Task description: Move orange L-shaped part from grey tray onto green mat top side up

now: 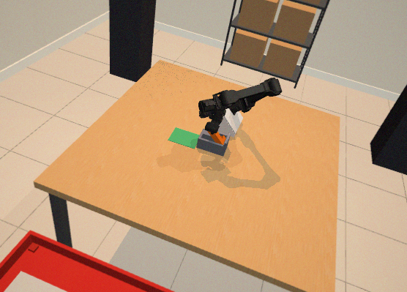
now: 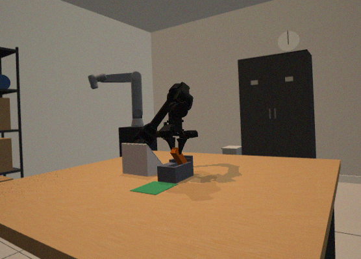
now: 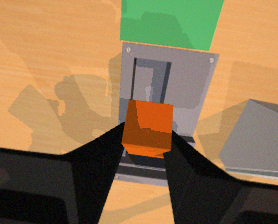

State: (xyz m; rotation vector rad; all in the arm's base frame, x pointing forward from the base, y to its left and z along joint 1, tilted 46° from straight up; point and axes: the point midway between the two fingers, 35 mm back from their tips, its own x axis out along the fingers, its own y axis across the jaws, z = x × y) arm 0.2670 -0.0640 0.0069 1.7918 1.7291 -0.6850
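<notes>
Right now the green mat is 1 cm behind my gripper tip, 14 cm to the right of it and 12 cm below it. The rest, counted from my gripper tip: orange L-shaped part (2 cm behind, 3 cm to the left, 3 cm below).
</notes>
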